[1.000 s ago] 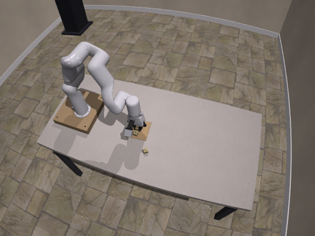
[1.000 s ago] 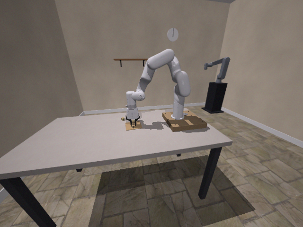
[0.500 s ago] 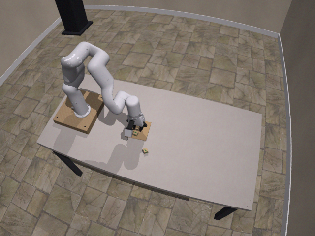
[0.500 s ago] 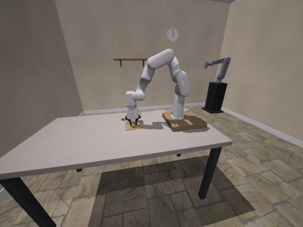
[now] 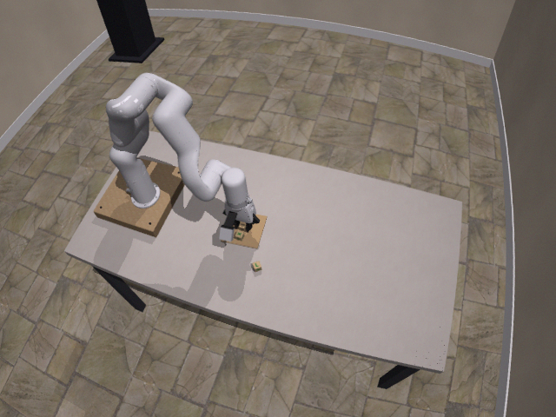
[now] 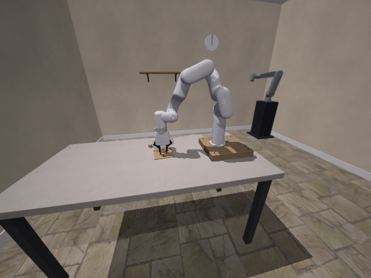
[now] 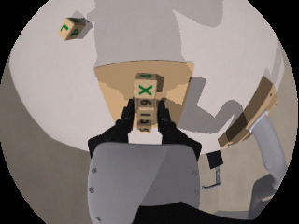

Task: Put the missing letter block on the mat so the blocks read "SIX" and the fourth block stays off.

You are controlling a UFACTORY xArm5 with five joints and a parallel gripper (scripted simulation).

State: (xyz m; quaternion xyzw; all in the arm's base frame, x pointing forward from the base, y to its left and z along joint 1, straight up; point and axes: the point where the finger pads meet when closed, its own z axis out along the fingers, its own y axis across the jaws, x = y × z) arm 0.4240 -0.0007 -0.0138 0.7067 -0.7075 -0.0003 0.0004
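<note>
Right now the tan mat is 3 cm below my hand.
</note>
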